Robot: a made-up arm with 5 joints.
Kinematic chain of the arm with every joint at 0, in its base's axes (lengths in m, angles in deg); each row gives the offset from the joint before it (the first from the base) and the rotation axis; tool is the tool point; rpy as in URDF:
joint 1: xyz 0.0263 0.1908 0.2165 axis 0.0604 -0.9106 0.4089
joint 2: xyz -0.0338 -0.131 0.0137 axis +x
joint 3: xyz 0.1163 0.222 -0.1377 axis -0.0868 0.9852 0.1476
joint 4: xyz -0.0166 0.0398 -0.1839 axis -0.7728 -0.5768 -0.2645
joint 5: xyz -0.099 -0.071 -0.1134 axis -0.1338 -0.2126 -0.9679
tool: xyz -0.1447 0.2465 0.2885 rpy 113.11 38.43 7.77
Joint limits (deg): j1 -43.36..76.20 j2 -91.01..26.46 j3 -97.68..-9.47 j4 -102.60..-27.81 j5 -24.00..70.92
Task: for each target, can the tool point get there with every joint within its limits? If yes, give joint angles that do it. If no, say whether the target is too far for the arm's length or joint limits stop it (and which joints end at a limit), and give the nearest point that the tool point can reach.
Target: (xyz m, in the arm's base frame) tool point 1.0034 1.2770 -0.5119
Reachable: no: too far | nearest point 0.3461 0.4268 0.0336 | short by 1.205 m
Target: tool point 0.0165 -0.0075 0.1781
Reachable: yes | joints -7.23 -58.63 -18.02 -81.11 -15.78
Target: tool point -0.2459 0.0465 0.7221
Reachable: no: joint limits stop it (at a limit: joint 1, joint 2, joint 4, joint 5) | nearest point -0.0907 0.2596 0.3946 | short by 0.420 m
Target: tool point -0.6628 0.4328 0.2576
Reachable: no: joint limits stop it (at a limit: joint 1, joint 4) | nearest point -0.2856 0.2490 0.1087 | short by 0.445 m
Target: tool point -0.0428 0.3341 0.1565
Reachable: yes | joints -13.50 10.13 -63.35 -59.75 17.96
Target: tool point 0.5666 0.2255 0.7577
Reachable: no: joint limits stop it (at a limit: joint 1, joint 2, joint 3, joint 4, joint 5) | nearest point 0.4164 0.1498 0.4110 | short by 0.385 m
